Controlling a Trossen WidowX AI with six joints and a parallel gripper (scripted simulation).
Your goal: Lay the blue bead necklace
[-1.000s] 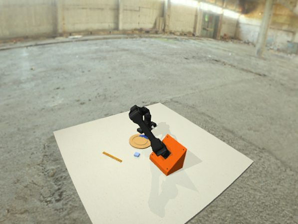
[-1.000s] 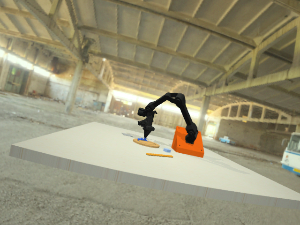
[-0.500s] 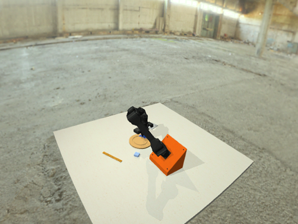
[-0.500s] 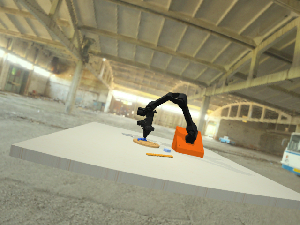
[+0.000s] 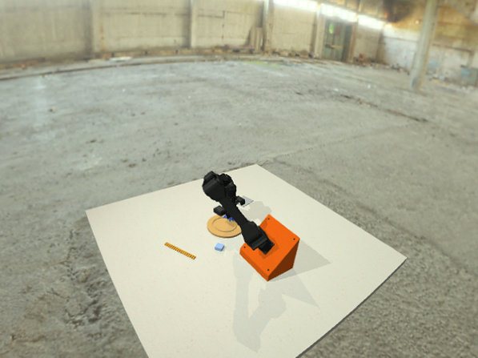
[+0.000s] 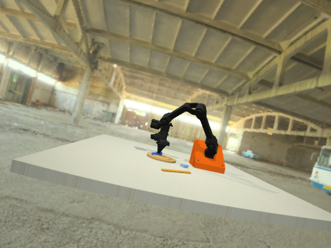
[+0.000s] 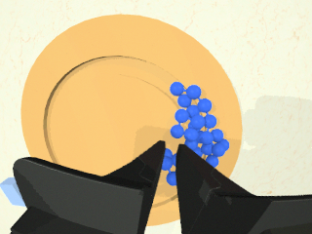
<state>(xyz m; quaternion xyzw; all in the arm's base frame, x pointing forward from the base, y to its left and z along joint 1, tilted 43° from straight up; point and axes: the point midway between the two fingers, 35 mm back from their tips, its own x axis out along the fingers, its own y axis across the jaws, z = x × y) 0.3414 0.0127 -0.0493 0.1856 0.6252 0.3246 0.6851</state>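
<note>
Right now my gripper tip is 40 mm to the right of the round tan bead board, 20 mm past it and 20 mm above it. The rest, counted from my gripper tip: flat grey tile (190 mm to the right, 130 mm ahead, 20 mm below); then small light-blue block (160 mm to the left, 160 mm behind, 20 mm below).
</note>
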